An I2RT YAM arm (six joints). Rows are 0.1 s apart.
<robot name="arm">
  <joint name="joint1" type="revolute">
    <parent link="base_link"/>
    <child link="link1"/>
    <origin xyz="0 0 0.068" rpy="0 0 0"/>
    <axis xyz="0 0 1"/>
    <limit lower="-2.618" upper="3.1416"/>
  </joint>
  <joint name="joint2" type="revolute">
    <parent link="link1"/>
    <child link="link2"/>
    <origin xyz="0.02 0.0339 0.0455" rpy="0 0 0"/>
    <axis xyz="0 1 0"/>
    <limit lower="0" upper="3.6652"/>
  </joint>
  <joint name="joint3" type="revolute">
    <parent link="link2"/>
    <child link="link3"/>
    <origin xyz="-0.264 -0.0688 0" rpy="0 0 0"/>
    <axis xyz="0 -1 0"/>
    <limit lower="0" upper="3.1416"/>
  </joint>
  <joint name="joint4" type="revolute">
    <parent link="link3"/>
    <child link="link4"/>
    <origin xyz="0.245 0.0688 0.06" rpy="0 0 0"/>
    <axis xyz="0 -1 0"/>
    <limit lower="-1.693" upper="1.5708"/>
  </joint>
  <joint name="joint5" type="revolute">
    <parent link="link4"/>
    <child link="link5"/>
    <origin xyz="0.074 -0.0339 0.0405" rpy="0 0 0"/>
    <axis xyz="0 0 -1"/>
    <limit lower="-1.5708" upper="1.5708"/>
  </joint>
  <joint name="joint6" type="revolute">
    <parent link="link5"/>
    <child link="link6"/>
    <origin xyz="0.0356 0 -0.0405" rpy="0 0 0"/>
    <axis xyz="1 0 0"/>
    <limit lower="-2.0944" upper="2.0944"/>
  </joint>
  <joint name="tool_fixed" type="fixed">
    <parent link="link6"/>
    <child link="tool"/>
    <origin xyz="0 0 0" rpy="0 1.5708 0"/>
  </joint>
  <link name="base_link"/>
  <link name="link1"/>
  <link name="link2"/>
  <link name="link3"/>
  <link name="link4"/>
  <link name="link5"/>
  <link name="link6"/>
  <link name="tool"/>
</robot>
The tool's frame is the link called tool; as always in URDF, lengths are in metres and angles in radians.
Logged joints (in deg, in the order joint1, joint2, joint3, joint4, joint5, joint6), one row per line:
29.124 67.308 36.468 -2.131 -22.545 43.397
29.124 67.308 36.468 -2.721 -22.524 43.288
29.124 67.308 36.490 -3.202 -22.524 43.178
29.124 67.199 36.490 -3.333 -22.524 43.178
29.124 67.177 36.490 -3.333 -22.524 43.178
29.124 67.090 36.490 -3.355 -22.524 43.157
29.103 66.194 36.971 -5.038 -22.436 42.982
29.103 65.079 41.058 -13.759 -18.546 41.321
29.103 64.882 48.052 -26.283 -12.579 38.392
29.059 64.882 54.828 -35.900 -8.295 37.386
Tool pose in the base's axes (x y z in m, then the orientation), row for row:
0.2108 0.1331 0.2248 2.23 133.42 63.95
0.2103 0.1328 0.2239 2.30 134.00 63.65
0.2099 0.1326 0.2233 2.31 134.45 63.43
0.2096 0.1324 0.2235 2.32 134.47 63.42
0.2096 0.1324 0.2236 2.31 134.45 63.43
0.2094 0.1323 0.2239 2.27 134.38 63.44
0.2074 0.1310 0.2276 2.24 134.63 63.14
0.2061 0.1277 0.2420 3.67 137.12 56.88
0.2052 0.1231 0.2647 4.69 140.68 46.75
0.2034 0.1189 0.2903 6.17 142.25 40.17
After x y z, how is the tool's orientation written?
As a rotation vector, in degrees.
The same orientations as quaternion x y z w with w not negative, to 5 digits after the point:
0.01449 0.86667 0.41541 0.27588
0.01492 0.86897 0.41276 0.27256
0.01496 0.87073 0.41079 0.26994
0.01502 0.87080 0.41070 0.26982
0.01496 0.87073 0.41079 0.26994
0.01470 0.87050 0.41096 0.27044
0.01450 0.87175 0.40884 0.26961
0.02379 0.88872 0.36866 0.27148
0.03042 0.91248 0.30323 0.27296
0.04008 0.92414 0.26097 0.27613

